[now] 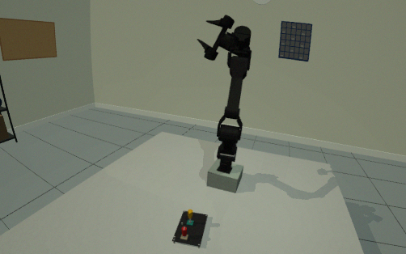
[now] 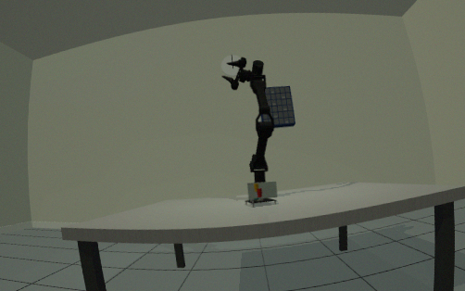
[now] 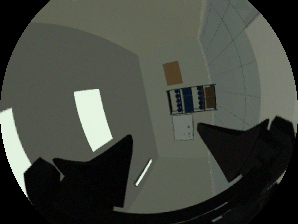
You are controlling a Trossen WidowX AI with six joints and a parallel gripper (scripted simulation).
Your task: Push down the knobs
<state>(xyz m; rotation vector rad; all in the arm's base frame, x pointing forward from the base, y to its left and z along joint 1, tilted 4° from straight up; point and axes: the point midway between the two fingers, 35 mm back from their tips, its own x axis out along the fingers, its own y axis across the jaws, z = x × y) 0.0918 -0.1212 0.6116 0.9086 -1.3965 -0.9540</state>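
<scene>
Right now the yellow knob is 640 mm below my gripper tip, 290 mm ahead of it and 110 mm to the left of it. Also, from my gripper tip: red knob 660 mm below, 360 mm ahead, 120 mm to the left.
</scene>
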